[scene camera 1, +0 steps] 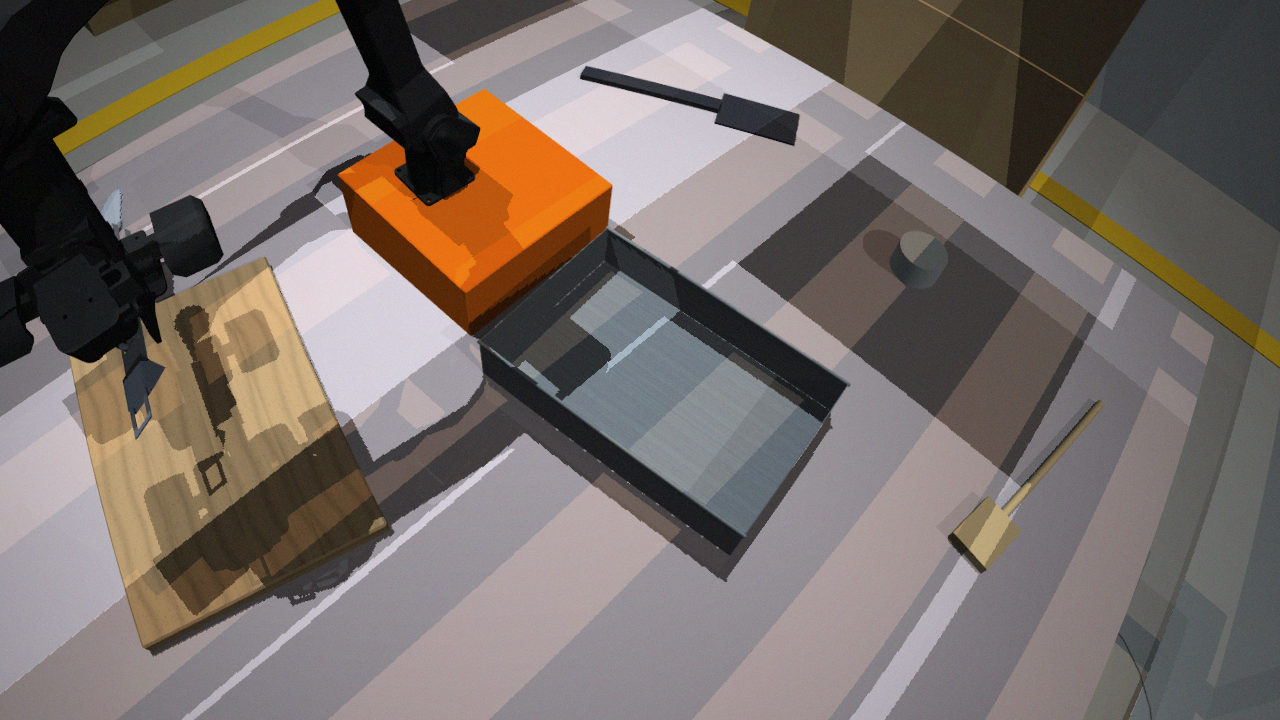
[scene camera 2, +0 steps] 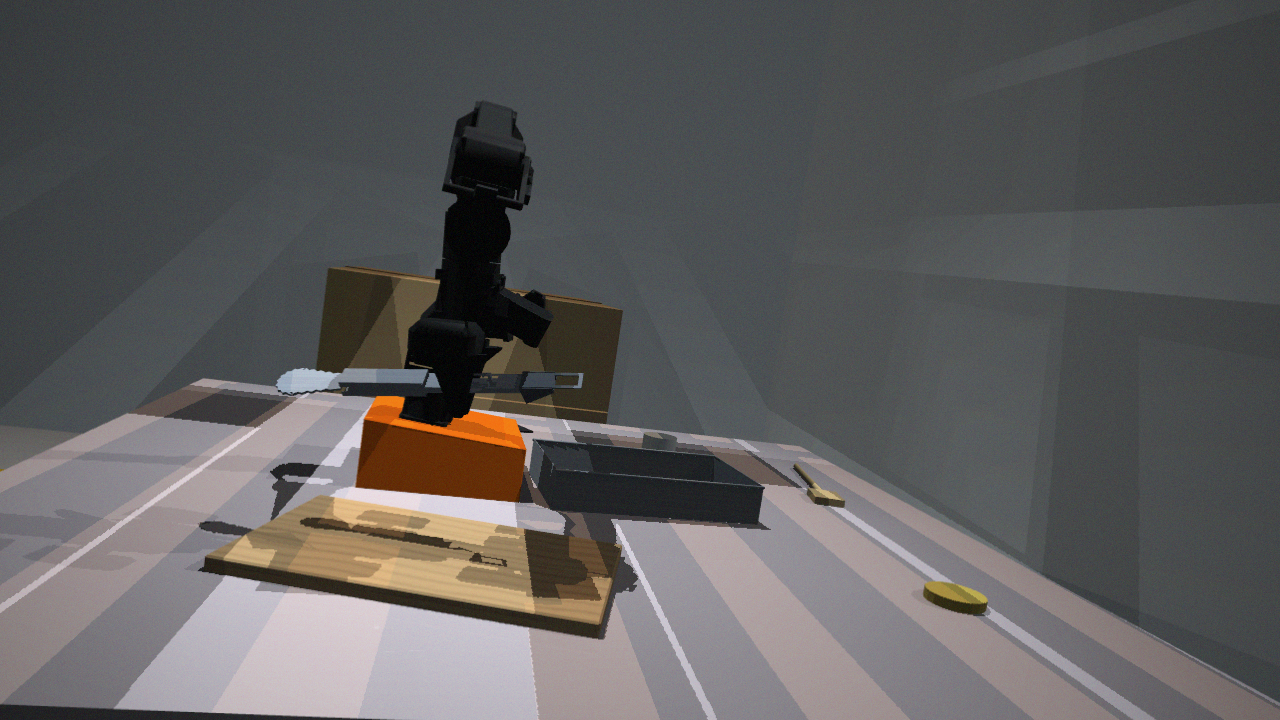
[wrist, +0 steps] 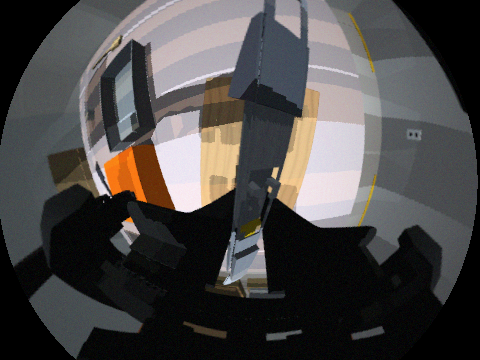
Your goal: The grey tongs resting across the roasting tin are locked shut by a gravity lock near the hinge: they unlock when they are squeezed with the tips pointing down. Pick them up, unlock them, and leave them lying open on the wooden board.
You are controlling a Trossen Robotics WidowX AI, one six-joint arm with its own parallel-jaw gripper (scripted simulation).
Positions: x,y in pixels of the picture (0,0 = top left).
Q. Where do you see a roasting tin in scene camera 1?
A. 705,410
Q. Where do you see a roasting tin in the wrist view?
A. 127,113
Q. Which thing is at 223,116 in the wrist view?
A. A wooden board.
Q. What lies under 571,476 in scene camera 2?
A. A roasting tin.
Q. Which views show my gripper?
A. Scene camera 1, scene camera 2 and the wrist view: all of them.
